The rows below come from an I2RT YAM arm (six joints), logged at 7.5 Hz.
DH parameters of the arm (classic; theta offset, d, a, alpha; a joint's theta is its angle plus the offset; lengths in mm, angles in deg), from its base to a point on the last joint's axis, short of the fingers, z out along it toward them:
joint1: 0 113.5 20 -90
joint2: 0 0 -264 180
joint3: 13.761 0 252.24 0
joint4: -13.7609 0 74 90
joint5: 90 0 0 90
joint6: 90 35.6 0 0
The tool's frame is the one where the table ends.
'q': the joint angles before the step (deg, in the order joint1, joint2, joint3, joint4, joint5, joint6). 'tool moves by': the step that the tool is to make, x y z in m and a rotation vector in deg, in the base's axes. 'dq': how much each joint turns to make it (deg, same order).
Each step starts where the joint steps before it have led.
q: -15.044, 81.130, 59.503, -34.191, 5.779, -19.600
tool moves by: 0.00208, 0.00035, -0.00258, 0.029, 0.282, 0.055
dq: 0.185, 0.605, -0.013, 0.329, 0.110, 0.083
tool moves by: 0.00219, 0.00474, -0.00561, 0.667, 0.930, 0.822
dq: 0.972, 0.748, -0.382, 0.028, -0.264, 0.356
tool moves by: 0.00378, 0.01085, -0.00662, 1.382, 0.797, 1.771
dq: 2.129, 0.895, -0.467, 0.193, -0.800, 0.930
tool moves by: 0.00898, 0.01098, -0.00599, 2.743, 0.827, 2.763
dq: 2.095, 2.188, 0.905, -0.085, -2.523, 0.735
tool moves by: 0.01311, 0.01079, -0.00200, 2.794, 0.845, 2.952
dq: 2.041, 2.985, 2.640, -0.918, -2.741, 0.510
